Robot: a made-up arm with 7 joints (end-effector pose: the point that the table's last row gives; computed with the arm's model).
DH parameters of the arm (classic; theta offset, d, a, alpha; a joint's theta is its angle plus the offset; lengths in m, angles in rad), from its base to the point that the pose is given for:
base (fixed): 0 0 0 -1.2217
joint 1: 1.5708 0 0 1.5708
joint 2: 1.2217 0 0 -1.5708
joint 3: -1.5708 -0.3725 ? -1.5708
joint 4: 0 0 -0.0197 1.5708
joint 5: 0 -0.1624 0 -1.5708
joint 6: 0 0 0 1.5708
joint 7: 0 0 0 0
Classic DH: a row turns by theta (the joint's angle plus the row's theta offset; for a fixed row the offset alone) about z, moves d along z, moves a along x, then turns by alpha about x.
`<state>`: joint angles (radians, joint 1 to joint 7).
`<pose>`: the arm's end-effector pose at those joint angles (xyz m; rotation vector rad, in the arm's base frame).
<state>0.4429 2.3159 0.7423 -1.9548 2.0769 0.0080 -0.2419</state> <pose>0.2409 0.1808 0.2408 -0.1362 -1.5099 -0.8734</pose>
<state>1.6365 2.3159 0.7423 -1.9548 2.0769 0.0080 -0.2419</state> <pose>0.2416 0.2930 -0.0673 -0.2527 -0.4484 -0.3292</pose>
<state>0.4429 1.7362 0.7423 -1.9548 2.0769 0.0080 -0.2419</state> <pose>0.1641 0.3272 0.1217 -0.3007 -1.7677 -0.2875</pose>
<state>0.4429 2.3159 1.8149 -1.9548 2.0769 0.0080 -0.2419</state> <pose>0.0876 0.1141 0.3579 -0.5030 -2.3534 -1.4423</pose>
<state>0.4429 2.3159 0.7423 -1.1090 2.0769 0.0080 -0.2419</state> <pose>0.2429 0.2870 0.3230 0.3724 -1.9606 -0.1872</pose>
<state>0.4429 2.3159 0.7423 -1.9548 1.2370 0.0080 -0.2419</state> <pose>0.2409 0.1808 0.2408 0.5434 -1.5715 -1.5198</pose>
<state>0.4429 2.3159 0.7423 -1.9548 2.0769 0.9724 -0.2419</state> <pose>0.2409 0.1808 0.2408 0.1014 -0.5365 -0.9234</pose>
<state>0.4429 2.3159 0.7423 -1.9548 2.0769 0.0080 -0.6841</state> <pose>0.2409 0.1808 0.2408 0.2066 -1.5661 -1.2219</pose>
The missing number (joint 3, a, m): 0.0418
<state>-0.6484 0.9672 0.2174 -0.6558 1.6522 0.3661 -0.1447</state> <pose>0.3406 0.3847 -0.1229 -0.4616 -1.4925 0.9435</pose>
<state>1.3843 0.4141 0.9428 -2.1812 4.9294 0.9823 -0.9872</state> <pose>-0.2599 0.2141 -0.0927 1.7129 1.8734 -1.0018</pose>
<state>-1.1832 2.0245 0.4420 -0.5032 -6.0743 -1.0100 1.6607</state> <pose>-0.0560 0.4435 0.2926 0.2122 2.8753 0.5171</pose>
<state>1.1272 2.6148 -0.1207 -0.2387 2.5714 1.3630 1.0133</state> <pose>0.3303 0.3598 0.2266 0.6238 -0.6399 1.7682</pose>
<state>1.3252 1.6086 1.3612 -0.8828 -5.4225 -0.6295 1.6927</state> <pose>0.0018 0.4938 0.1449 -0.2332 -2.2491 0.5482</pose>
